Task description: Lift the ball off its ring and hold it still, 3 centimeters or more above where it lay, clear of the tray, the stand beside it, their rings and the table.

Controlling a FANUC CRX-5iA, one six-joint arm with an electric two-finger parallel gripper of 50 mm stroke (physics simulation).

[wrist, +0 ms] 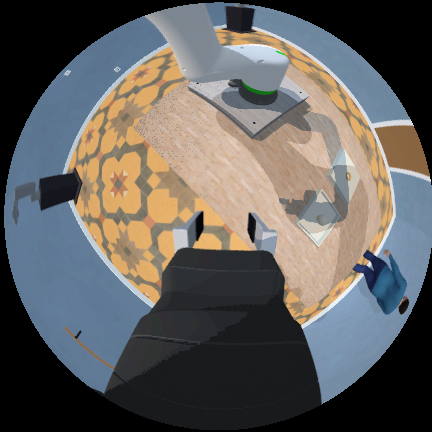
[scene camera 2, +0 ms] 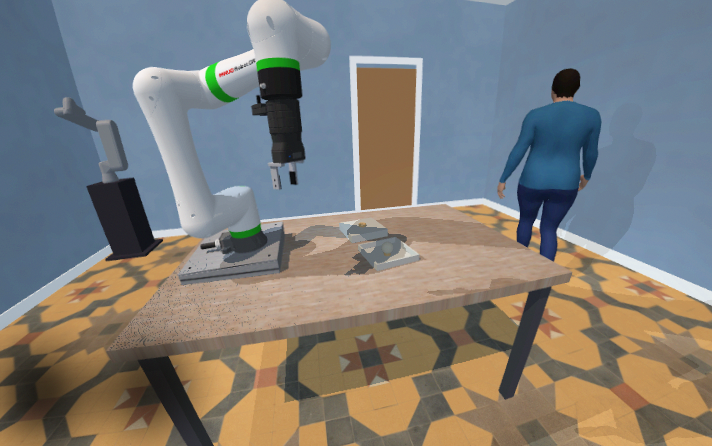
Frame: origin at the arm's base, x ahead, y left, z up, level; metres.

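Seen in the pictures: gripper, fingertip midpoint: (wrist: 225, 220) (scene camera 2: 286, 186); arm's base, link origin: (wrist: 257, 90) (scene camera 2: 249, 244).
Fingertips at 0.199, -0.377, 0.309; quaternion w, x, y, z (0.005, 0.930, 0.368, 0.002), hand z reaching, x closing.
Offsets run from my fingertips to a thing's top centre, as dx, dy, dz. "spot": to the spot under its first point. Level surfaces: height alone.
A pale ball @(+0.364, +0.225, -0.314) (scene camera 2: 387, 247) (wrist: 322, 218) lies inside the shallow white tray @(+0.364, +0.225, -0.346) (scene camera 2: 396, 263) (wrist: 308, 235), in shadow. Its own ring under it cannot be made out. The stand (scene camera 2: 366, 236) (wrist: 337, 167) is a low pale block beside the tray, with a small orange-brown ring @(spot: +0.333, +0.503, -0.334) (scene camera 2: 362, 224) (wrist: 348, 172) on its top. My gripper (scene camera 2: 284, 178) (wrist: 225, 220) is open and empty. It hangs high above the table, fingers pointing down, well to the side of the tray and far from the ball.
The wooden table @(dz -0.374) (scene camera 2: 325, 299) (wrist: 225, 155) carries the robot's base plate (scene camera 2: 231, 268) (wrist: 225, 107) on the left in the scene view. A person (scene camera 2: 559, 141) (wrist: 385, 282) stands beyond the table's right end. A grey arm on a black pedestal (scene camera 2: 121, 218) stands at the left.
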